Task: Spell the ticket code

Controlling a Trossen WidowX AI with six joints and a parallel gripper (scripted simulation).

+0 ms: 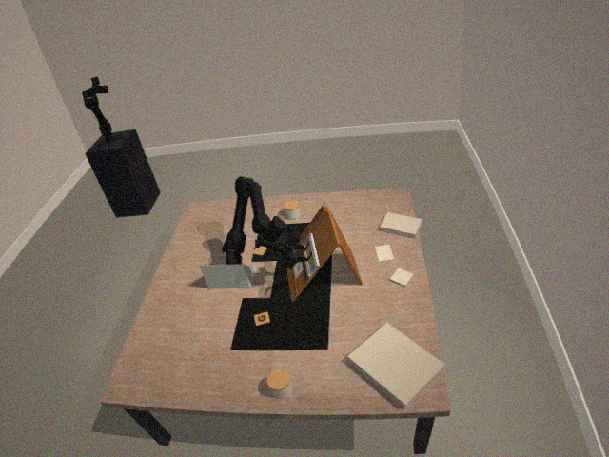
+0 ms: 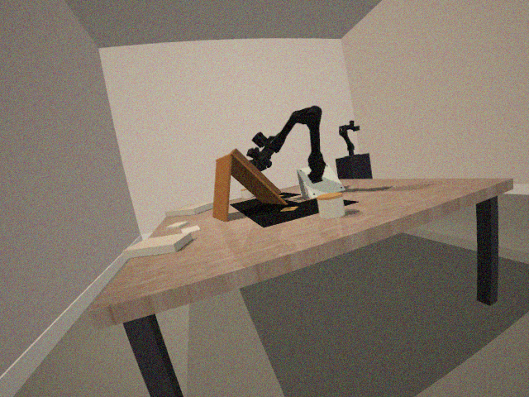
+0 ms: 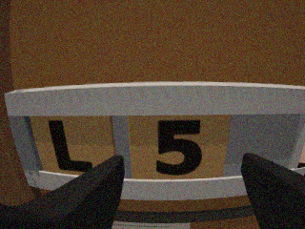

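Right now my gripper tip is 10 mm short of the orange tile and 10 mm above it. Round my gripper tip: white ticket: 90 mm below, 50 mm behind, 20 mm to the left; then black mat: 160 mm below, 140 mm behind, 30 mm to the left.
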